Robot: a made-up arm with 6 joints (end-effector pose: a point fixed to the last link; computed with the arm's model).
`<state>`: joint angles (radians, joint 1 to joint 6).
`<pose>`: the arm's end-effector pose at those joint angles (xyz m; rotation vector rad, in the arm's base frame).
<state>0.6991 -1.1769 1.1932 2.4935 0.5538 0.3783</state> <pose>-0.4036 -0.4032 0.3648 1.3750 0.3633 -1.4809</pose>
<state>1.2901 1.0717 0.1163 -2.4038 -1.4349 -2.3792</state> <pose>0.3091 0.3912 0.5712 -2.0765 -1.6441 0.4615</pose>
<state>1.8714 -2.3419 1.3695 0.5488 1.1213 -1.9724</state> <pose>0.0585 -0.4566 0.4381 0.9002 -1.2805 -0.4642</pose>
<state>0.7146 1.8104 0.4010 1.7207 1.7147 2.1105</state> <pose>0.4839 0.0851 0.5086 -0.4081 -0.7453 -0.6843</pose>
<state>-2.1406 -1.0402 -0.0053 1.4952 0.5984 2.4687</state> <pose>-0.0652 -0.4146 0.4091 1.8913 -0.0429 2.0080</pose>
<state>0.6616 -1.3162 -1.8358 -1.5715 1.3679 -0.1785</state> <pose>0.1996 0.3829 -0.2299 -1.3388 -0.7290 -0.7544</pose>
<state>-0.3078 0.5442 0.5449 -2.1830 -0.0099 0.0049</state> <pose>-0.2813 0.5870 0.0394 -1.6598 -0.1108 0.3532</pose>
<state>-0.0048 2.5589 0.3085 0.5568 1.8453 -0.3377</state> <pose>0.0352 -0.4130 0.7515 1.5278 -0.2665 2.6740</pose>
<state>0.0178 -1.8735 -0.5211 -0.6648 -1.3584 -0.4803</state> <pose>-0.1017 -0.5477 -0.2441 1.8928 1.5189 -1.8106</pose>
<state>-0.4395 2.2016 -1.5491 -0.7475 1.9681 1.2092</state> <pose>0.4286 -0.6561 0.4711 -2.7038 -1.0992 0.0681</pose>
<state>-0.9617 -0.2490 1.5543 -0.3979 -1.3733 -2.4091</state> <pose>-0.3554 0.2817 0.2416 -2.6870 -0.6261 -0.8416</pose>
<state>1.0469 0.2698 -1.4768 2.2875 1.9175 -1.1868</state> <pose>0.4760 0.1404 0.0831 0.2927 -0.7290 1.8489</pose>
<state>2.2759 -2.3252 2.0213 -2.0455 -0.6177 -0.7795</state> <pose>-0.1799 -0.2682 0.9710 -0.3303 -0.3336 -1.0921</pose>
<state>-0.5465 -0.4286 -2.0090 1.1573 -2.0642 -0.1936</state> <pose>0.3592 0.1125 0.2505 -1.5094 1.6959 -0.6154</pose>
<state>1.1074 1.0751 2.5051 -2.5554 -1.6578 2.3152</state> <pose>0.7961 -0.6071 0.5118 -1.0885 -0.5149 -0.9089</pose>
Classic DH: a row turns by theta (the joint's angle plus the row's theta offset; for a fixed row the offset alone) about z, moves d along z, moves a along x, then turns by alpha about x. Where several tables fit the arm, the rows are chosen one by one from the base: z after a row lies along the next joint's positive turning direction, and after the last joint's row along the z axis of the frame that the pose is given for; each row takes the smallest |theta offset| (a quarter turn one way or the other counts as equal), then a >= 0, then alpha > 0; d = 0 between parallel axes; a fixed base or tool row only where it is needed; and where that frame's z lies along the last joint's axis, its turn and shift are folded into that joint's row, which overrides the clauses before.
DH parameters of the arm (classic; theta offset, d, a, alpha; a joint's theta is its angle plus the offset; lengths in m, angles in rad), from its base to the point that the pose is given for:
base (fixed): 0 0.16 0 -1.5708
joint 1: -1.5708 -0.175 0.083 -1.5708
joint 2: 0 -0.006 0.12 1.5708
joint 3: 0 0.355 -0.374 -1.5708
joint 4: 0 -0.038 0.093 1.5708
joint 5: 0 0.01 0.287 -1.5708
joint 6: -1.5708 0.102 0.101 -1.5708
tool (fixed): -1.5708 -0.012 0 0

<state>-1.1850 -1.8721 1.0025 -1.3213 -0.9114 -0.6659</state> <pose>0.3761 -0.3367 -0.4277 -2.7690 0.9459 -0.4563</pose>
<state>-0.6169 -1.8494 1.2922 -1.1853 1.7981 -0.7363</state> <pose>-0.2231 -0.4075 -0.2409 -0.0216 -2.0097 1.5452</pose>
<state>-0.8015 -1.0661 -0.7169 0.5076 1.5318 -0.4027</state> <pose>0.4659 0.0443 0.2108 -1.0745 0.2452 -0.2507</pose>
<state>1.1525 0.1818 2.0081 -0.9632 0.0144 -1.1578</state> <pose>0.2191 0.3938 0.5387 0.1484 1.3722 2.6872</pose>
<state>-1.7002 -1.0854 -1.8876 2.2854 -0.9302 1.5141</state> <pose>-0.1611 -0.1258 0.8167 0.4284 0.7868 2.6939</pose>
